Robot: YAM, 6 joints.
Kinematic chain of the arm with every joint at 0, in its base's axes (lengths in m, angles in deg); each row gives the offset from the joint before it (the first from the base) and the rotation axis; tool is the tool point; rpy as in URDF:
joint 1: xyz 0 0 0.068 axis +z
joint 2: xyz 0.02 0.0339 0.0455 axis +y
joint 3: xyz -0.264 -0.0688 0 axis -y
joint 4: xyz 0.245 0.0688 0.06 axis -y
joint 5: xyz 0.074 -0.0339 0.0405 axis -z
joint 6: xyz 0.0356 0 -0.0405 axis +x
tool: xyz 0 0 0 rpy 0 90 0
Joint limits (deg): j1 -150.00..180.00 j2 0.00..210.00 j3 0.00..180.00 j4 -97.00..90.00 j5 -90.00..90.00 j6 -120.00..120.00
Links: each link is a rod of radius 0.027 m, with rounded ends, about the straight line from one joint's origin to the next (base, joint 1, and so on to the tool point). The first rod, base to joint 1, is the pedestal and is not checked.
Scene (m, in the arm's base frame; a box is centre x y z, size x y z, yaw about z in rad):
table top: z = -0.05
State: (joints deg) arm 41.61 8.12 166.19 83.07 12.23 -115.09
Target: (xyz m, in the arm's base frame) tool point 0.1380 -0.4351 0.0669
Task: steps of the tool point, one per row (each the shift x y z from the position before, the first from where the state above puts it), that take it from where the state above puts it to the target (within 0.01 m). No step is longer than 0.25 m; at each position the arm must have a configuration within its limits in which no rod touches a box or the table.
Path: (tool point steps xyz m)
1: -0.0551 0.1030 0.2016
2: 0.0434 0.1311 0.1839
3: 0.1384 0.1033 0.1357
4: 0.1952 0.0309 0.0650
5: 0.1933 -0.0562 -0.0158
6: 0.1343 -0.1219 -0.0919
7: 0.0420 -0.1388 -0.1497
8: -0.0483 -0.0996 -0.1787
9: -0.1038 -0.0203 -0.1746

